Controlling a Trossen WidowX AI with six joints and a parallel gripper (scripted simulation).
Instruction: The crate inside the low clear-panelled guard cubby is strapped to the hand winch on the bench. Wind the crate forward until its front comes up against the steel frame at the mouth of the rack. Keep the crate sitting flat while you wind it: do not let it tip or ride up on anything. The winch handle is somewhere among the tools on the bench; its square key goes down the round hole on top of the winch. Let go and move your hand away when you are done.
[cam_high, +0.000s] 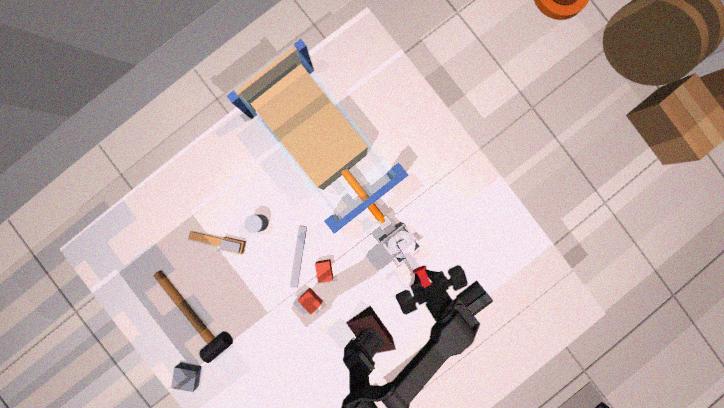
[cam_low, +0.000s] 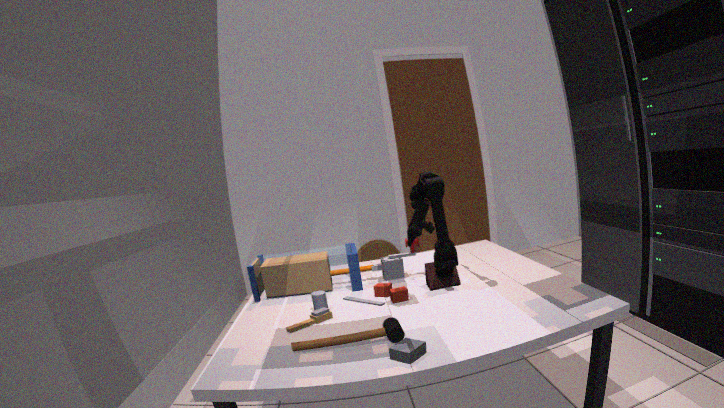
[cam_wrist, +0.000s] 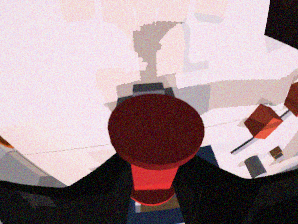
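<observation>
Now: the grey crank bar 2 cm ahead of my gripper tip and 3 cm below it. The rest, counted from my gripper tip: grey winch: 7 cm ahead, 2 cm to the right, 10 cm below; then red knob: 1 cm behind; then blue steel frame: 24 cm ahead, 3 cm to the right, 3 cm below.
</observation>
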